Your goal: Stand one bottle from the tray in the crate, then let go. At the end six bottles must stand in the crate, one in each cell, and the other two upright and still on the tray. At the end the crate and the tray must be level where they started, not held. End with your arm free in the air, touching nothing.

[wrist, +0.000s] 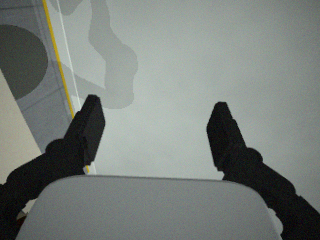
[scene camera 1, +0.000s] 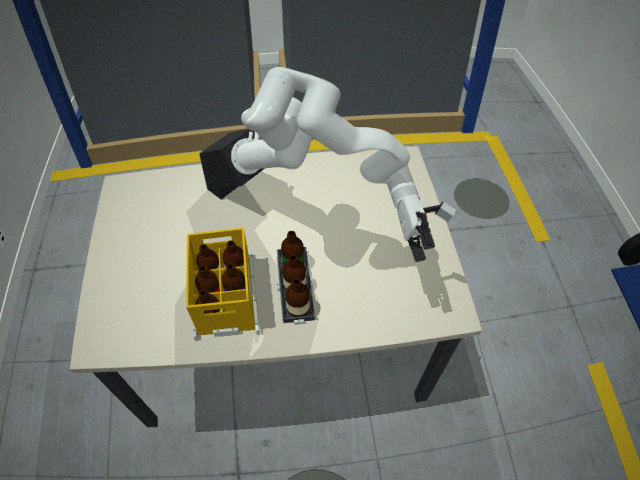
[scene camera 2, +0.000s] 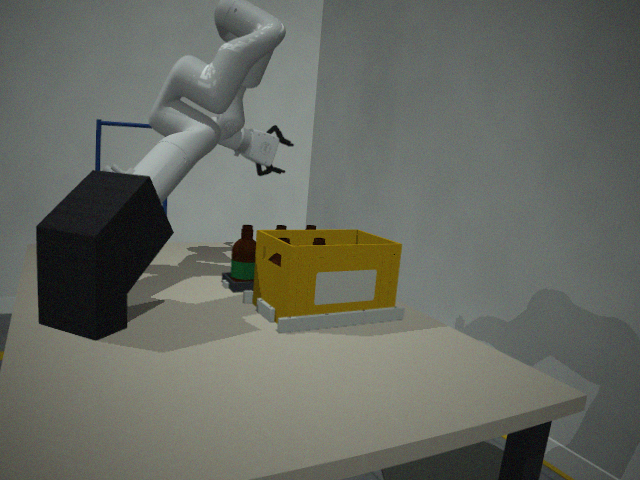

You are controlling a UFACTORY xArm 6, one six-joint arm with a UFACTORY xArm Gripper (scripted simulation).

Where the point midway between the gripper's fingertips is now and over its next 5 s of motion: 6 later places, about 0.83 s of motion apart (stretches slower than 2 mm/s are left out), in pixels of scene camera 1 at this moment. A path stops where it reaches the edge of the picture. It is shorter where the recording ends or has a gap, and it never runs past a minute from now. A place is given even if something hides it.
My gripper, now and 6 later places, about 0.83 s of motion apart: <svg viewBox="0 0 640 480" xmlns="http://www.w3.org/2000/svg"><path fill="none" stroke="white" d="M425 254L369 261L351 263L337 265L323 267L303 269L284 270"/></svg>
